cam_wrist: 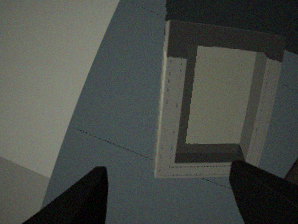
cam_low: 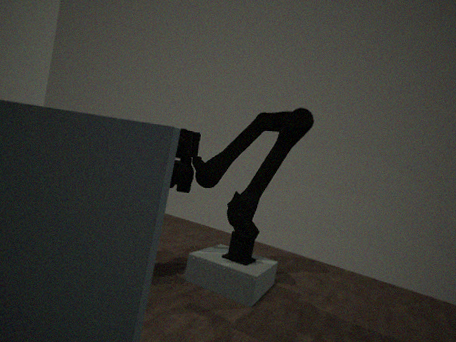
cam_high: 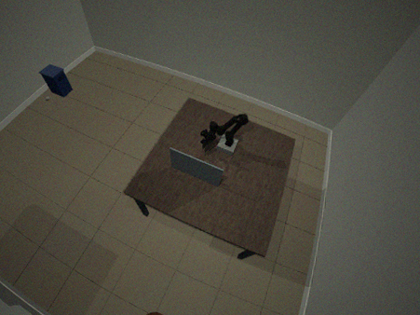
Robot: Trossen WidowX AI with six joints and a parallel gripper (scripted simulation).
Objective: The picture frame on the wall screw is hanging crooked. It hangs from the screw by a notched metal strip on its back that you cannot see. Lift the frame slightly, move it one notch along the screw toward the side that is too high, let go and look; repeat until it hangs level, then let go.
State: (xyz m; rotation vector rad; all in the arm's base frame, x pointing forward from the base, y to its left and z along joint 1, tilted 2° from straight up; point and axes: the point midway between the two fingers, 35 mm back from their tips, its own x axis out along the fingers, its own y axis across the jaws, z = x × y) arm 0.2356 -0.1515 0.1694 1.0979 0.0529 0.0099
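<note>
Now: gripper tip 16 cm short of the grey picture frame, 7 cm above it and 1 cm to the left of it. The rest, counted from my gripper tip: blue-grey wall panel 17 cm ahead, 8 cm below, 1 cm to the left.
</note>
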